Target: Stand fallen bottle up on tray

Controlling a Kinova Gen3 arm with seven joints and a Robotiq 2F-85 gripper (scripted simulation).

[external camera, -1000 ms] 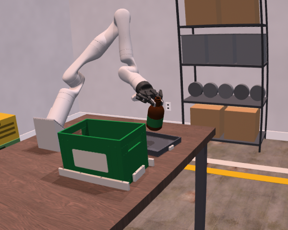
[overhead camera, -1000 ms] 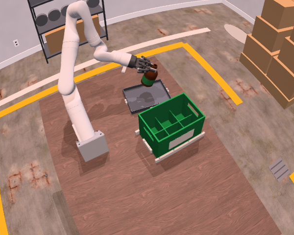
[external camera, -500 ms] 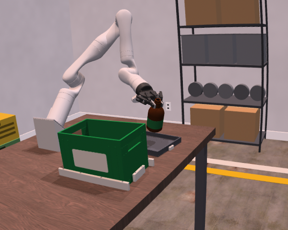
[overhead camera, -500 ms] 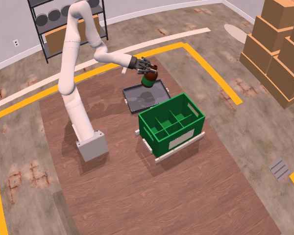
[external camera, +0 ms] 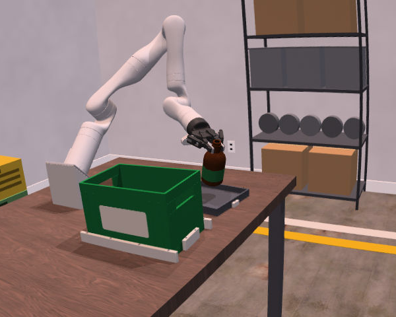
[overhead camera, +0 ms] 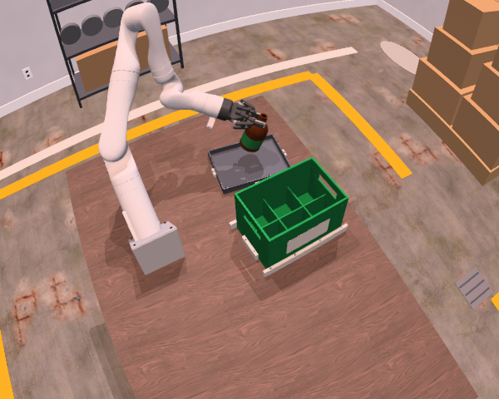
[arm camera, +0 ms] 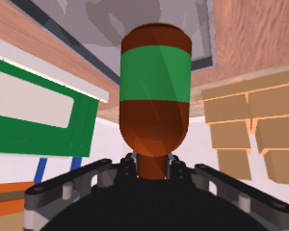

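The bottle is 50 mm below my hand, 10 mm to the left of it and 10 mm behind it. Round my hand: green crate 320 mm to the right, 100 mm below, 40 mm behind; dark grey tray 170 mm below, 50 mm behind, 20 mm to the right.
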